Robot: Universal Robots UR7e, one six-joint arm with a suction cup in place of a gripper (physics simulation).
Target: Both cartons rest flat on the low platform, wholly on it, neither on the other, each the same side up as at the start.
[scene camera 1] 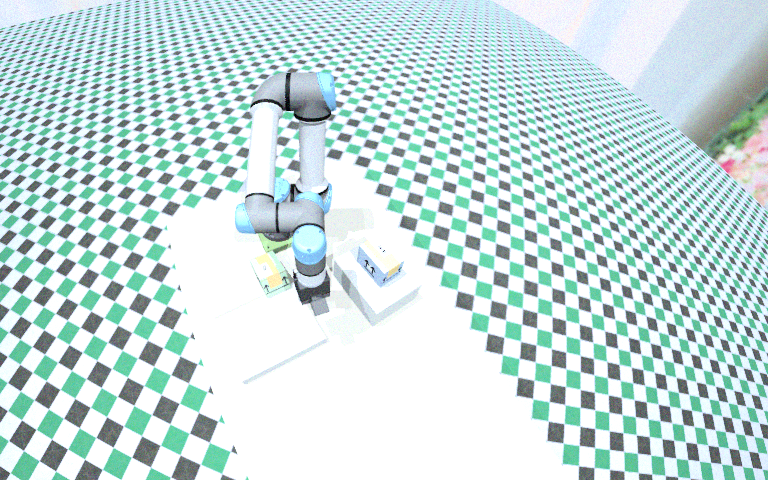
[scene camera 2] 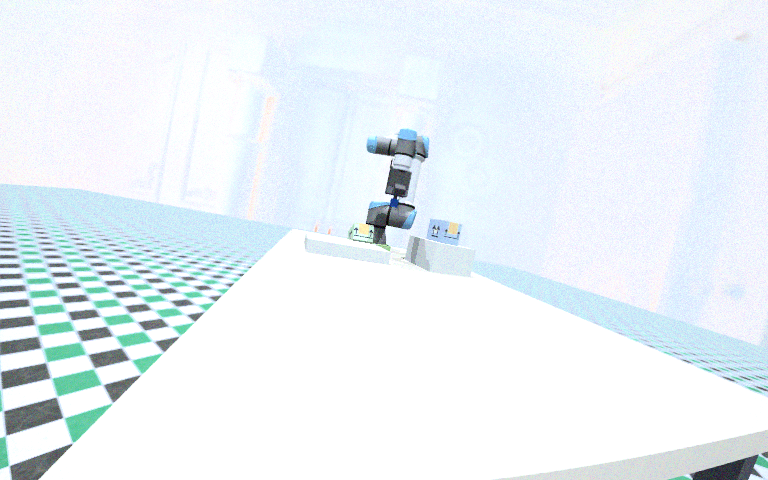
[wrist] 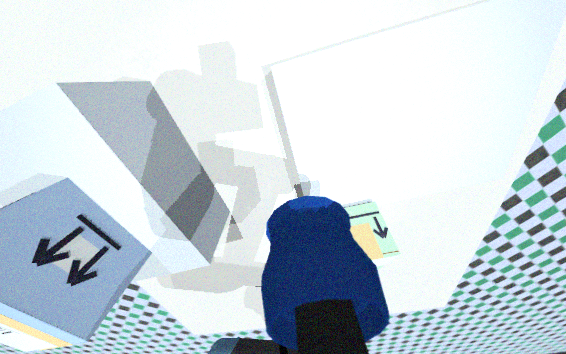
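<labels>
Nothing's held by my suction cup (wrist: 313, 256) at the moment. The cup is 270 mm from the middle of a low white platform (scene camera 1: 267, 333), above it.
</labels>
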